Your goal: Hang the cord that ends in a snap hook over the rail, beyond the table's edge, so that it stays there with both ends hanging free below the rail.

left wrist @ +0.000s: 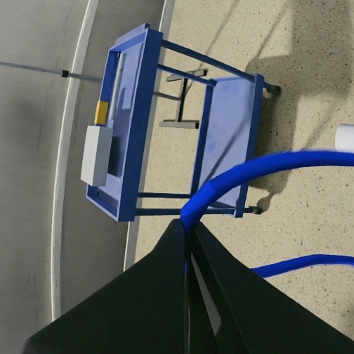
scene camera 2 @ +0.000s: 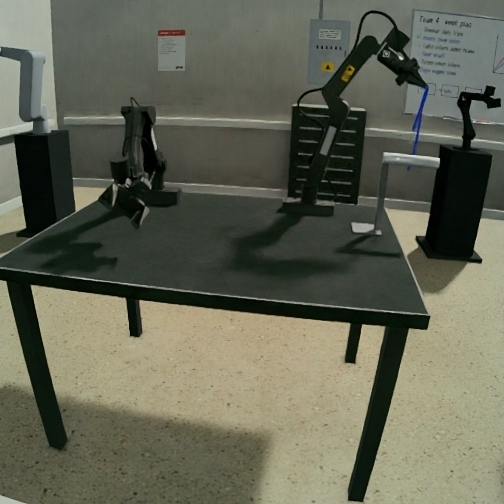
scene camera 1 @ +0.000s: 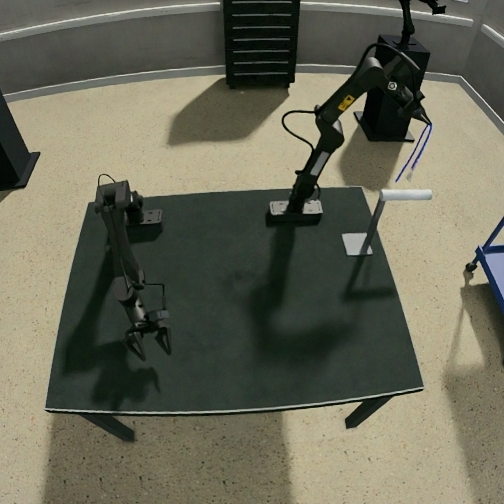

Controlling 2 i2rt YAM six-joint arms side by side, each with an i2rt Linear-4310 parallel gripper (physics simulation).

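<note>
My left gripper (scene camera 1: 430,123) (scene camera 2: 426,86) (left wrist: 184,233) is shut on the blue cord (scene camera 1: 423,147) (scene camera 2: 419,120) (left wrist: 300,159), high above the rail (scene camera 1: 406,195) (scene camera 2: 420,160) (left wrist: 345,137). The cord hangs folded from the fingertips, its two lengths side by side. A small pale snap hook (scene camera 1: 410,175) is at one lower end; in scene camera 2 this end shows beside the rail's far side, partly hidden. The white rail is level on a grey post and reaches out past the table's right edge. My right gripper (scene camera 1: 157,355) (scene camera 2: 121,212) is open and empty above the table's left part.
The rail's post (scene camera 1: 375,220) (scene camera 2: 381,200) rises from a pale base plate (scene camera 1: 355,243) (scene camera 2: 362,228) near the right edge of the dark table (scene camera 1: 210,350) (scene camera 2: 300,285). A blue cart (scene camera 1: 492,270) (left wrist: 132,135) stands on the floor at the right. Black pedestals stand behind.
</note>
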